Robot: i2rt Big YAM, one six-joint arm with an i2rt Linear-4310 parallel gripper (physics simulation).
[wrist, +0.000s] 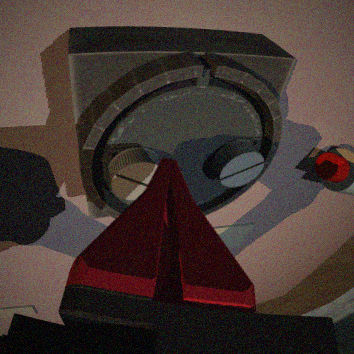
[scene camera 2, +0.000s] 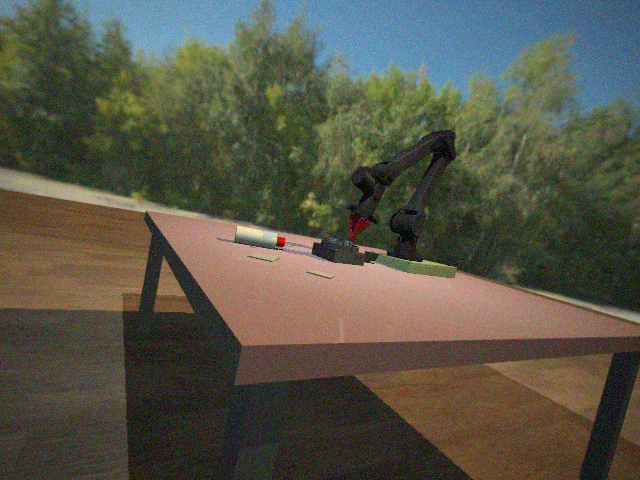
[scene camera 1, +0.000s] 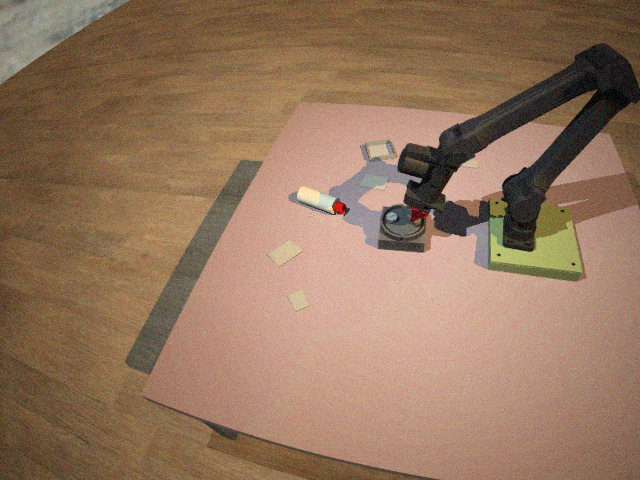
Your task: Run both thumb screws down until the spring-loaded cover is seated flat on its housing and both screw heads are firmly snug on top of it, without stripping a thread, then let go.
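Frame: origin at the arm's base, x ahead, y left, z up, level; metres.
Where they show: gripper, fingertip midpoint: (wrist: 166, 167) (scene camera 2: 350, 239) (scene camera 1: 411, 220); arm's base, link origin: (scene camera 2: 403, 258) (scene camera 1: 518, 233).
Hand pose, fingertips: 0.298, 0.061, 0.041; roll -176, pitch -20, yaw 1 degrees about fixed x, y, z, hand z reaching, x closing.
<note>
Each offset is from my fingertips to the top centre of the thing, as dx, dy, dz.
The dark square housing {+0.024, -0.017, -0.020} (scene camera 1: 402, 245) (scene camera 2: 338, 254) (wrist: 165, 41) stands on the table with a round cover {+0.023, -0.017, -0.021} (wrist: 185, 115) inside its raised ring. Two slotted thumb screws stand on the cover: the right one {+0.055, -0.013, -0.009} (wrist: 242, 170) (scene camera 1: 391, 217) is in full view, and the left one {-0.008, -0.021, -0.010} (wrist: 129, 177) is partly behind the fingers. Knurled sides show below both heads. Whether the cover is seated flat is unclear. My gripper (scene camera 1: 412, 221) (scene camera 2: 352, 238) (wrist: 166, 167) is shut and empty, its red tips together above the cover, overlapping the left screw head's inner edge in the wrist view. Contact cannot be told.
A white bottle {+0.278, -0.067, -0.026} (scene camera 1: 317, 200) (scene camera 2: 255, 237) with a red cap {+0.218, -0.052, -0.036} (wrist: 332, 166) lies beyond the housing, away from the arm's base. A small shallow tray {+0.172, -0.368, -0.056} (scene camera 1: 379, 149) and flat tan pieces {+0.324, +0.127, -0.073} (scene camera 1: 284, 252) {+0.230, +0.263, -0.073} (scene camera 1: 298, 300) lie on the table. The arm stands on a green plate (scene camera 1: 537, 263) (scene camera 2: 418, 267).
</note>
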